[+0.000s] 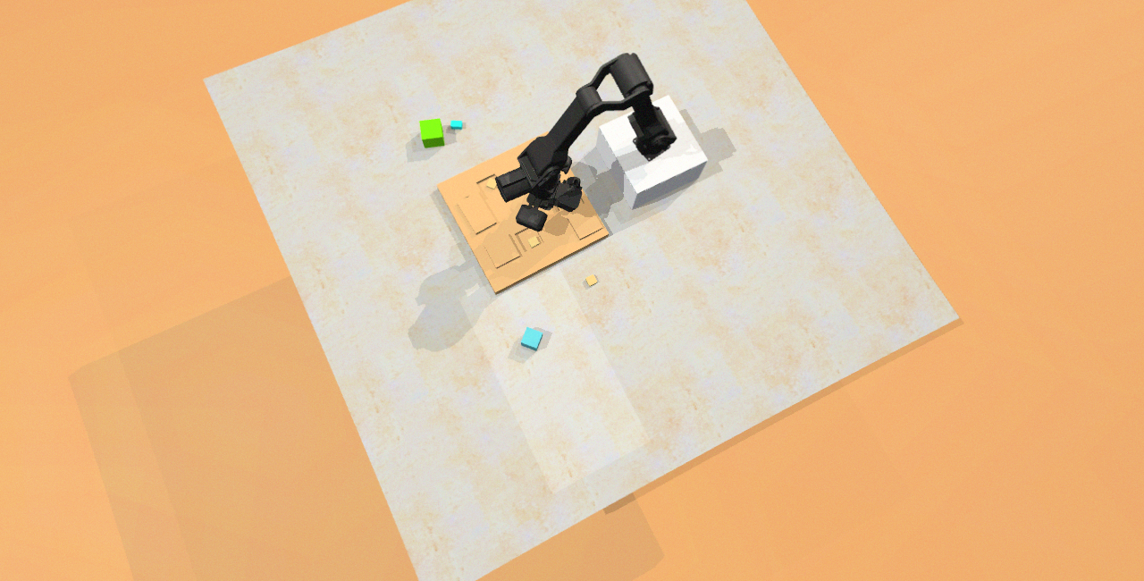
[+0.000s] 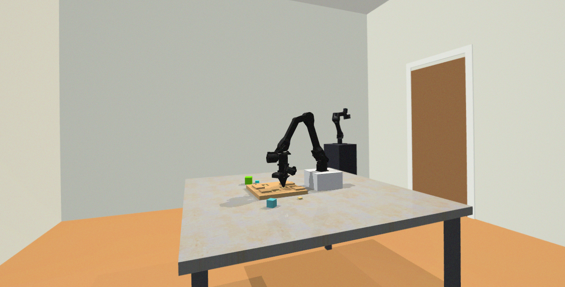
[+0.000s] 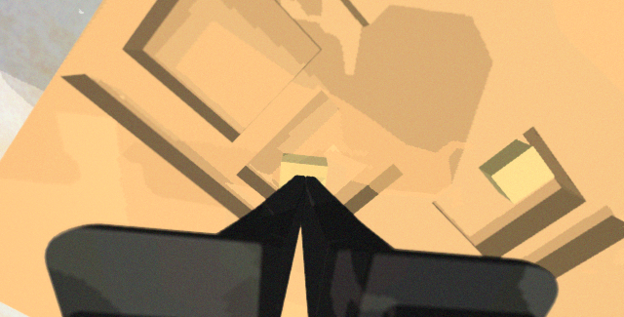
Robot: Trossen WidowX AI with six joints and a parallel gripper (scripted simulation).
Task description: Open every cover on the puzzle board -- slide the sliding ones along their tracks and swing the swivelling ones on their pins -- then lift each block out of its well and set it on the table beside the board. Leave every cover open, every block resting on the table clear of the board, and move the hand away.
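My gripper tip is 50 mm short of the tan puzzle board. From my gripper tip the other things lie so: small cyan block (290 mm to the right, 50 mm ahead, 10 mm below); green cube (290 mm to the right, 120 mm ahead); cyan cube (250 mm to the left, 210 mm ahead).
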